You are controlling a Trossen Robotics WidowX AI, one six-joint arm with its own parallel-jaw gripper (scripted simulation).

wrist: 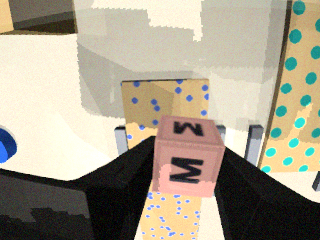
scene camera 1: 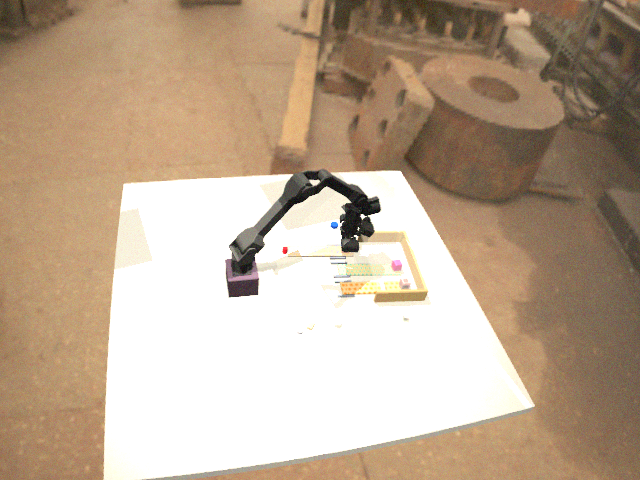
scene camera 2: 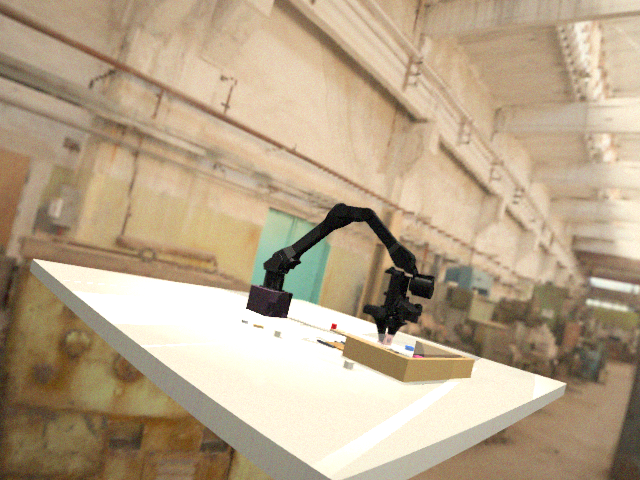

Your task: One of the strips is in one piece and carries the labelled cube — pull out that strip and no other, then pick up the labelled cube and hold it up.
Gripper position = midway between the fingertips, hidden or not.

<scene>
I see my gripper [scene camera 2: 384, 341].
My gripper is seen too in the wrist view [wrist: 184, 145] and in scene camera 1 [scene camera 1: 345, 248].
</scene>
